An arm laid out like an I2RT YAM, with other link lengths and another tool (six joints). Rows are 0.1 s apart.
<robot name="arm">
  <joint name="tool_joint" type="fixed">
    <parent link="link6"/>
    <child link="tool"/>
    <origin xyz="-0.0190 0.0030 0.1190" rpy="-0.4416 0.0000 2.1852"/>
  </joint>
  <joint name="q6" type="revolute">
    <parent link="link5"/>
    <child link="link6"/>
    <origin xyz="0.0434 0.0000 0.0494" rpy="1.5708 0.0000 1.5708"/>
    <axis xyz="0 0 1"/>
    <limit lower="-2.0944" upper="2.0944"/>
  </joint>
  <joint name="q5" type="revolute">
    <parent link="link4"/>
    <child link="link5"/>
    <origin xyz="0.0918 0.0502 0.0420" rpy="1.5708 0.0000 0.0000"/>
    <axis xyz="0 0 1"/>
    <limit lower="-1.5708" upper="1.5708"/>
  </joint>
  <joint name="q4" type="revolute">
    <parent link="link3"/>
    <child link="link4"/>
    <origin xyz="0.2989 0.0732 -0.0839" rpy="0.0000 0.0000 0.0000"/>
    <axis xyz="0 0 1"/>
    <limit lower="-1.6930" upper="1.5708"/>
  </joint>
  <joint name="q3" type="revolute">
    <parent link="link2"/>
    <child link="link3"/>
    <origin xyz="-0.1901 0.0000 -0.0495" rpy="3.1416 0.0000 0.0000"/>
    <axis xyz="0 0 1"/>
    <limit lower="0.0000" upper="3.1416"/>
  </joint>
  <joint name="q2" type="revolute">
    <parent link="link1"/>
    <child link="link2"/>
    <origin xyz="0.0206 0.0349 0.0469" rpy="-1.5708 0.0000 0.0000"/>
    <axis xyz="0 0 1"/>
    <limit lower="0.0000" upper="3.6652"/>
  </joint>
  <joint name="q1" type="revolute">
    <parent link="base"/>
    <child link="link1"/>
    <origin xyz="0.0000 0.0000 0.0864" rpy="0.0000 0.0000 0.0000"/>
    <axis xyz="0 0 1"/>
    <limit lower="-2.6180" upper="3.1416"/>
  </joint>
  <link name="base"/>
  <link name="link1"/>
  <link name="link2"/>
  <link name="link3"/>
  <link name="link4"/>
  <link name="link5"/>
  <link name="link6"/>
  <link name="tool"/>
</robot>
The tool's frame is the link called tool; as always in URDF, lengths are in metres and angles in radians.
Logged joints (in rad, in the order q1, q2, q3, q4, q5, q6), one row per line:
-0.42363 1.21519 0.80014 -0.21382 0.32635 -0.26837
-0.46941 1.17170 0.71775 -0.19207 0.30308 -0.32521
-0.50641 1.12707 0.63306 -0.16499 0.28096 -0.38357
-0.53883 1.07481 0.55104 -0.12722 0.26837 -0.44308
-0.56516 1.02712 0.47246 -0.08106 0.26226 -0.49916
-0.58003 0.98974 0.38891 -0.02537 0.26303 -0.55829
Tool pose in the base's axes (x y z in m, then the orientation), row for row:
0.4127 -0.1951 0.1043 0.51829 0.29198 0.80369 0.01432
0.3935 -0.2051 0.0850 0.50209 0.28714 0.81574 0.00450
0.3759 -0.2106 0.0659 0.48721 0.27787 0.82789 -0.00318
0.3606 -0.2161 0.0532 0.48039 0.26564 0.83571 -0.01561
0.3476 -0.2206 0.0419 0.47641 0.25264 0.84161 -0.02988
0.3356 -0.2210 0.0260 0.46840 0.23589 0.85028 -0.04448
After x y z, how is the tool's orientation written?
As a quaternion, w x y z.
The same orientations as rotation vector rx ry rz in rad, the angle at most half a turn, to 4 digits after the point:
0.7005 1.9283 0.0344
0.6938 1.9710 0.0109
0.6758 2.0134 -0.0077
0.6480 2.0385 -0.0381
0.6173 2.0566 -0.0730
0.5785 2.0851 -0.1091

